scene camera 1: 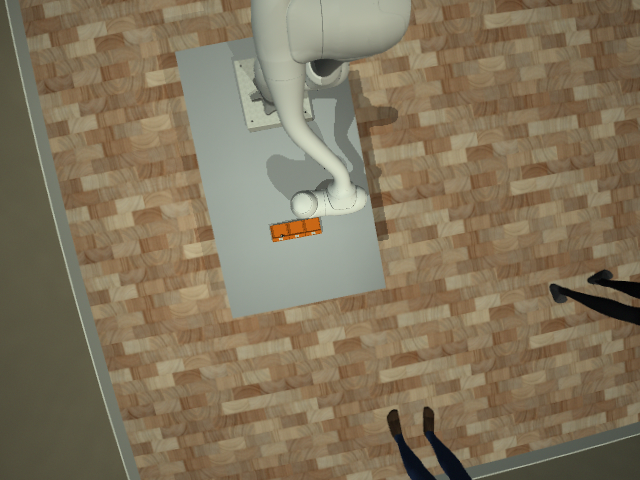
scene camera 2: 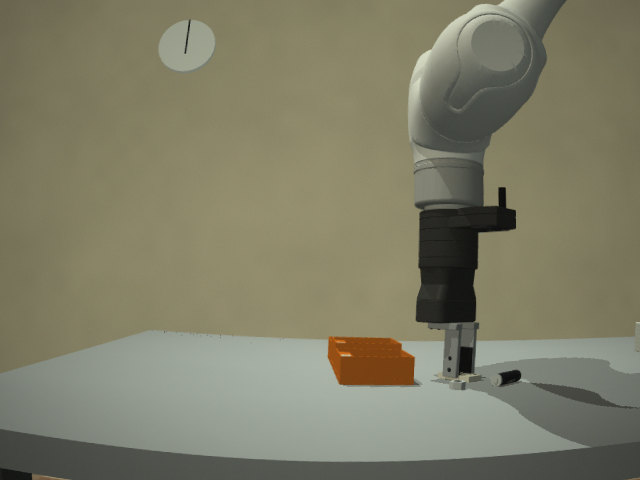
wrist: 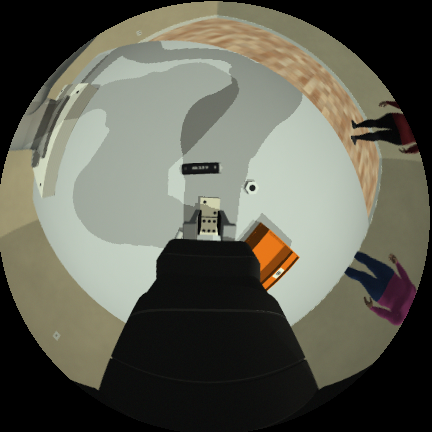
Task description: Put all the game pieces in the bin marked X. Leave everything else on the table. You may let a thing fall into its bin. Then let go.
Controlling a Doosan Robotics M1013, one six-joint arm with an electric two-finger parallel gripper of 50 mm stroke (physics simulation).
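Places are measured from the arm's base along level axes (x ahead, y left, z up), in millimetres.
Pixels of known places: gripper, fingertip midpoint: (scene camera 2: 458,375) (wrist: 208,217).
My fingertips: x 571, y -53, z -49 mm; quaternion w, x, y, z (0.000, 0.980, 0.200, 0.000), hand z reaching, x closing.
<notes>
For each thing: its top centre in the pictures, then the offset to it from my fingertips. Level surfaces: height alone.
- cream domino, middle of its top: (scene camera 2: 459,373) (wrist: 208,216) 1 mm back, 2 mm left, 3 mm up
- small white label, middle of its top: (wrist: 278,272) 136 mm ahead, 29 mm right, 24 mm up
- black battery, middle of its top: (scene camera 2: 506,371) (wrist: 201,167) 36 mm back, 54 mm left, 10 mm up
- hex nut, middle of its top: (scene camera 2: 457,381) (wrist: 252,187) 32 mm ahead, 62 mm left, 4 mm up
- pale metal piece, middle of its top: (wrist: 174,243) 28 mm back, 52 mm right, 9 mm up
- table, its level: 4 mm down
The game piece is a cream domino (scene camera 2: 473,378) (wrist: 209,204) with black dots, lying flat at table height. My gripper (scene camera 2: 459,374) (wrist: 208,217) points straight down and is shut on the domino, one finger on each long side. Three orange bins (scene camera 1: 296,228) (scene camera 2: 376,369) (wrist: 272,251) stand in a row close beside the gripper. A small white label (wrist: 278,273) shows on one bin, but its mark is too small to read, so I cannot tell which bin is X. In scene camera 1 the arm hides the gripper and domino.
A black battery (scene camera 2: 506,377) (wrist: 200,168) and a hex nut (scene camera 2: 457,384) (wrist: 252,188) lie near the domino. A pale metal piece (wrist: 179,233) shows partly beside the left finger. The robot's base plate (scene camera 1: 264,122) (wrist: 50,185) is at the far end of the table (scene camera 1: 248,279).
</notes>
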